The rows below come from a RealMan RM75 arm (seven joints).
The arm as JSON. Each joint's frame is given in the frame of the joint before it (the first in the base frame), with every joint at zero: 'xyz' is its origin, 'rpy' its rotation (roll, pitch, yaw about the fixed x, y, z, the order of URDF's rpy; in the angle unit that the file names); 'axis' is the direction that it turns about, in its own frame. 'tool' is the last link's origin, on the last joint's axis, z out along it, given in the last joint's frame.
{
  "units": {
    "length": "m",
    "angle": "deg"
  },
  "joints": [
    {
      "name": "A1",
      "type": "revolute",
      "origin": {
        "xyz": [
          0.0,
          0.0,
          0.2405
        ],
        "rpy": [
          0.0,
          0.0,
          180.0
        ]
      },
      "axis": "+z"
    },
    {
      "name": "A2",
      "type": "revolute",
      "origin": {
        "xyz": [
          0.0,
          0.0,
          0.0
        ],
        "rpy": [
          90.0,
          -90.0,
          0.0
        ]
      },
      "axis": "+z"
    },
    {
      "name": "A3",
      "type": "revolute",
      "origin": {
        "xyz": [
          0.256,
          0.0,
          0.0
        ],
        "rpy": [
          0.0,
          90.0,
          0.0
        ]
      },
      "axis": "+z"
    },
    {
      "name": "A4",
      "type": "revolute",
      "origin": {
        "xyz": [
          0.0,
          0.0,
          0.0
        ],
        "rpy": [
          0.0,
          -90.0,
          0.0
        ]
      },
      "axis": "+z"
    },
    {
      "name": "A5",
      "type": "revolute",
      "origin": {
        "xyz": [
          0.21,
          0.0,
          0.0
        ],
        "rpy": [
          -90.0,
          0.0,
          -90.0
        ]
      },
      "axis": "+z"
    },
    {
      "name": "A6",
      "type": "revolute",
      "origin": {
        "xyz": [
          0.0,
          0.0,
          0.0
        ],
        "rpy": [
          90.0,
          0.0,
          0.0
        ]
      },
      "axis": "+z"
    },
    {
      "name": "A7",
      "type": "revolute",
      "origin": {
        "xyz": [
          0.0,
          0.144,
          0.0
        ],
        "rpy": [
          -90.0,
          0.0,
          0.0
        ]
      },
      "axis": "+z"
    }
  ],
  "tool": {
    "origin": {
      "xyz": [
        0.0,
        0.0,
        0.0
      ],
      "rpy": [
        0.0,
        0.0,
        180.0
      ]
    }
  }
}
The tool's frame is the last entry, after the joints.
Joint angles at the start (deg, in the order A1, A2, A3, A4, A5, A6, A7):
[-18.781, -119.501, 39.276, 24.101, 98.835, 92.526, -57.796]
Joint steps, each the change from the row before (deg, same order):
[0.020, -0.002, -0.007, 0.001, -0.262, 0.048, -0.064]
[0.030, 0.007, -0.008, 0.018, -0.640, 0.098, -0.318]
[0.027, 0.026, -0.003, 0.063, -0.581, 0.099, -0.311]
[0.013, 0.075, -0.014, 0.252, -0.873, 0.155, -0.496]
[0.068, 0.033, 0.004, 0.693, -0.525, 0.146, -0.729]
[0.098, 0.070, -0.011, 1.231, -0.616, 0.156, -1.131]
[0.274, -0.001, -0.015, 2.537, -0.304, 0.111, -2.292]
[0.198, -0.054, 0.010, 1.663, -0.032, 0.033, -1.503]
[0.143, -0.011, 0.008, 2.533, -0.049, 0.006, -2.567]
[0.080, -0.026, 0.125, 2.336, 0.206, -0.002, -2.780]
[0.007, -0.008, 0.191, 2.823, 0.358, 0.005, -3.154]
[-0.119, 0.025, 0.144, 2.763, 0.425, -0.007, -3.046]
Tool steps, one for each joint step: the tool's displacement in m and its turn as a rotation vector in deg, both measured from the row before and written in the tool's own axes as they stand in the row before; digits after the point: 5 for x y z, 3 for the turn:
[0.00054, -0.00021, -0.00011, 0.118, 0.248, -0.066]
[0.00144, -0.00067, -0.00023, 0.289, 0.586, -0.286]
[0.00150, -0.00077, -0.00034, 0.259, 0.519, -0.221]
[0.00294, -0.00169, -0.00065, 0.392, 0.760, -0.160]
[0.00313, -0.00178, -0.00084, 0.249, 0.420, -0.033]
[0.00495, -0.00299, -0.00142, 0.352, 0.436, 0.114]
[0.00732, -0.00432, -0.00240, 0.398, 0.032, 0.079]
[0.00422, -0.00225, -0.00133, 0.192, -0.127, -0.007]
[0.00738, -0.00385, -0.00153, 0.251, -0.209, -0.141]
[0.00638, -0.00281, -0.00078, 0.015, -0.469, -0.537]
[0.00803, -0.00303, -0.00049, -0.076, -0.684, -0.378]
[0.00853, -0.00290, -0.00010, -0.077, -0.712, -0.231]

